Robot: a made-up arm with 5 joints.
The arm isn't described. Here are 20 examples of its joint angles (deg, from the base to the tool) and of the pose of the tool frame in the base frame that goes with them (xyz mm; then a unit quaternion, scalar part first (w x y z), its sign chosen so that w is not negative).
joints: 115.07 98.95 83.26 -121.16 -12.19
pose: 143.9 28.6 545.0 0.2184 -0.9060 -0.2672 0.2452
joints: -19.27 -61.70 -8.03 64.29 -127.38
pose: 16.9 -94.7 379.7 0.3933 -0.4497 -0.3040 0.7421
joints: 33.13 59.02 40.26 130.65 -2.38
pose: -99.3 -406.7 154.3 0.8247 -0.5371 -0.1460 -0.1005
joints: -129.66 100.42 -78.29 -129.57 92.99
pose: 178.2 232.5 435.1 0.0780 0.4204 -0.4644 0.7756
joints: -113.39 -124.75 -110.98 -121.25 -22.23
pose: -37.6 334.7 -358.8 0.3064 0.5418 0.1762 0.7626
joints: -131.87 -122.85 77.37 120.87 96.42
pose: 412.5 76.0 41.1 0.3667 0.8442 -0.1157 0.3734
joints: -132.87 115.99 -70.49 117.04 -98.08
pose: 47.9 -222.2 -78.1 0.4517 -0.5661 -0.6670 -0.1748
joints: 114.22 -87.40 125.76 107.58 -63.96
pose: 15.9 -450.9 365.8 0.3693 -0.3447 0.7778 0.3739
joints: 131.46 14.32 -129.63 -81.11 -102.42
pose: 123.0 -696.7 347.6 0.8239 -0.3066 -0.0713 0.4712
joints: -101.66 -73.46 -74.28 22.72 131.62
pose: 23.0 368.5 308.0 0.6782 -0.5454 -0.4535 0.1921
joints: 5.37 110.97 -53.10 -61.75 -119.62
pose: -445.4 314.3 406.6 0.4112 0.6019 0.1837 -0.6595
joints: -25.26 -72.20 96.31 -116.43 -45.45
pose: 175.9 426.2 -327.6 0.7060 0.4652 -0.2959 0.4445
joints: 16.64 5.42 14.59 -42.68 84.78
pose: -57.7 150.3 -282.6 0.6985 0.1929 0.5555 0.4078
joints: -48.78 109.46 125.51 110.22 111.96
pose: -154.2 289.7 -35.2 0.1888 -0.8561 -0.2138 0.4309
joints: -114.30 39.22 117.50 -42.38 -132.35
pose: -251.9 -97.4 517.7 0.5905 0.5058 0.5153 -0.3604
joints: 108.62 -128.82 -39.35 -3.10 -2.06
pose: 236.2 -400.9 441.2 0.4894 -0.5971 -0.6094 0.1802
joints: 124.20 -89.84 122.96 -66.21 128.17
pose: -477.8 -138.7 -59.3 0.0820 0.6828 0.5616 -0.4601
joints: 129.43 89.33 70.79 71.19 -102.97
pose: 189.4 79.9 -292.3 0.5937 0.4681 -0.6266 0.1891
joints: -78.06 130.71 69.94 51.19 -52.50
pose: 261.1 -39.6 -345.9 0.0275 0.0018 0.3462 0.9378
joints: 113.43 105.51 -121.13 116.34 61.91
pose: -137.1 -47.3 -47.8 0.2452 0.2388 0.3913 -0.8542
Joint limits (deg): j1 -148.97..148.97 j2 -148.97..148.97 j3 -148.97..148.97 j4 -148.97..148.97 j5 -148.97..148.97
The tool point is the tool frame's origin. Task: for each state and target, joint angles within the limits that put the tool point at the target. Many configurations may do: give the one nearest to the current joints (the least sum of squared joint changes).
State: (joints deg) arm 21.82 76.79 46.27 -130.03 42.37
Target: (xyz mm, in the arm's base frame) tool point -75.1 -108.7 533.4
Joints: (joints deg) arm 36.27 91.45 51.70 -136.40 11.91
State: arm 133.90 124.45 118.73 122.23 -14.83
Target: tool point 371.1 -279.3 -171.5
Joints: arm 148.97 129.65 95.68 126.07 -42.15
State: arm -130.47 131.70 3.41 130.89 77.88
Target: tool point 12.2 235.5 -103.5
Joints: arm -138.14 126.57 8.13 135.36 80.52
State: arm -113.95 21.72 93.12 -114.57 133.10
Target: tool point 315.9 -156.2 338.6
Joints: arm -105.45 17.37 88.24 -119.74 130.28
